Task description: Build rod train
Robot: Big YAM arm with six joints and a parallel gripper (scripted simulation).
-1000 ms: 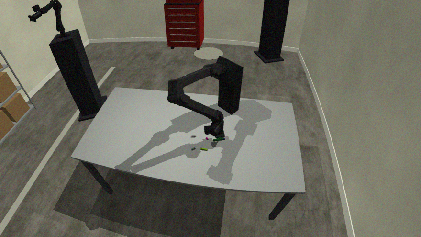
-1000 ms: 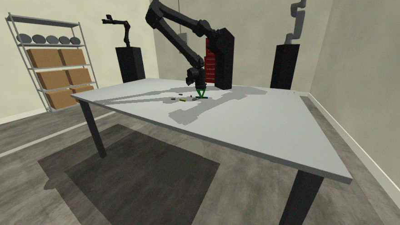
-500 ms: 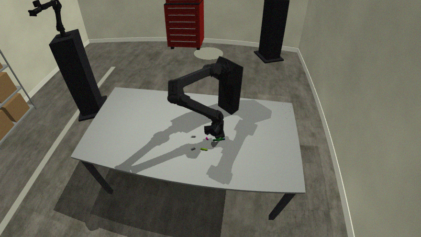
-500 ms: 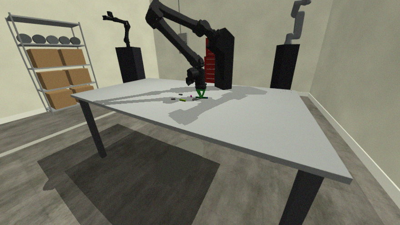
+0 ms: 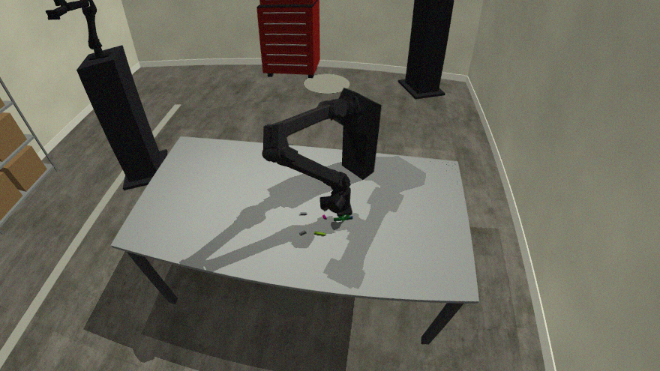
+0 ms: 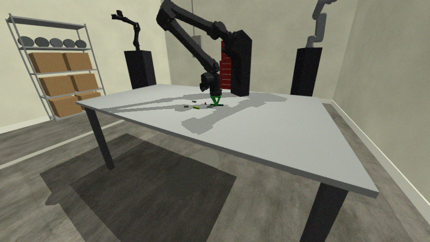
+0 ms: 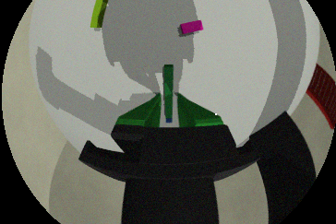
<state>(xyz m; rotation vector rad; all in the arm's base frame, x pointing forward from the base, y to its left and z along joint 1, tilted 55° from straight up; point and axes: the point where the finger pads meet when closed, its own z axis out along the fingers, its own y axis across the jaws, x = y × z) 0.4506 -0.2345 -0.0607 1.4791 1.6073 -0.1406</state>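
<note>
Right now my hand is 10 mm above the green rod. Round my hand: magenta rod (40 mm behind, 80 mm to the right, 10 mm below); then lime rod (50 mm ahead, 130 mm to the right, 10 mm below); then blue rod (10 mm ahead, 40 mm to the left, 10 mm below).
</note>
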